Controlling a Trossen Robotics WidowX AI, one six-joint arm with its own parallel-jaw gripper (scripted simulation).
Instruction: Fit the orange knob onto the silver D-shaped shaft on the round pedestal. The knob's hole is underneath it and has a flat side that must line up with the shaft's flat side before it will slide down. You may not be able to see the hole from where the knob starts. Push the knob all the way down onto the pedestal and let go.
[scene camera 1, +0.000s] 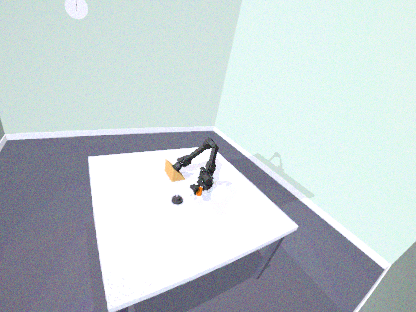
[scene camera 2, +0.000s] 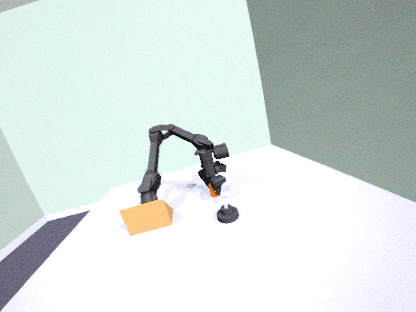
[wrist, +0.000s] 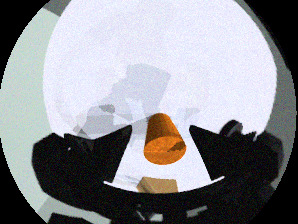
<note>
The gripper (wrist: 161, 128) is open, holding nothing. Further things: an orange knob (wrist: 164, 145).
</note>
